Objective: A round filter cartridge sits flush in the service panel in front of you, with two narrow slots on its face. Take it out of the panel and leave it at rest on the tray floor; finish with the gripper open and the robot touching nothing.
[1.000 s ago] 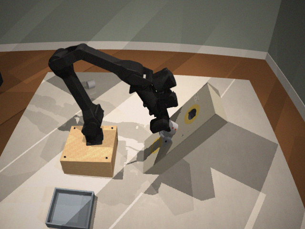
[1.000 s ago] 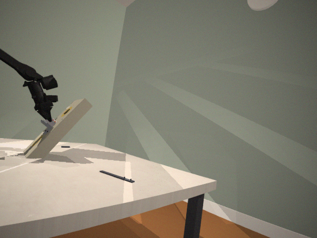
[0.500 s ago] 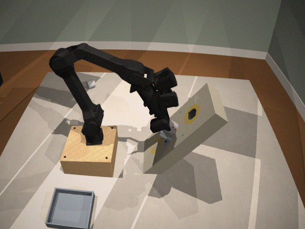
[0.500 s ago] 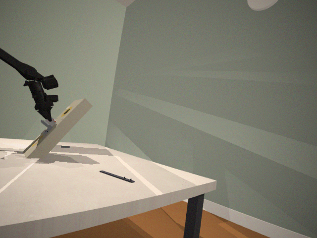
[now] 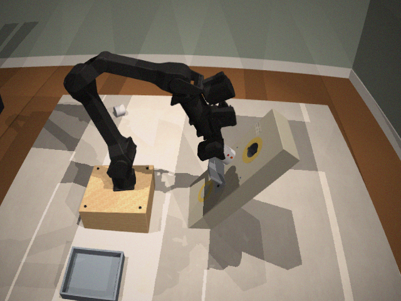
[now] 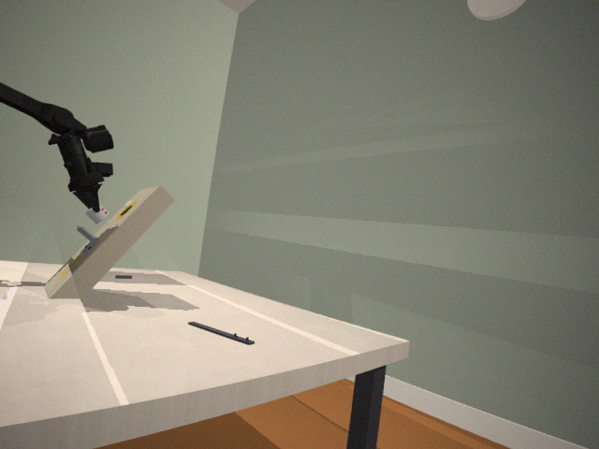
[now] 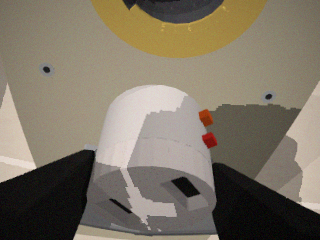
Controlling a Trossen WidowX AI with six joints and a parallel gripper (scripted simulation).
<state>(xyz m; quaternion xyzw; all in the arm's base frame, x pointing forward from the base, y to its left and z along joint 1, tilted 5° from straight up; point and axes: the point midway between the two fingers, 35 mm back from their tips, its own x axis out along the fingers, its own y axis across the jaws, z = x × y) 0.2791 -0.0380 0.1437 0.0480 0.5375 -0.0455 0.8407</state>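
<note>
My gripper tip is now 37 cm past the dark grey tray, 24 cm to the left of it and 21 cm above it. Also, from my gripper tip: beige service panel (4 cm ahead, 1 cm to the right, 7 cm below); round filter cartridge (right at my gripper tip); grey flap (1 cm behind, 8 cm below).
</note>
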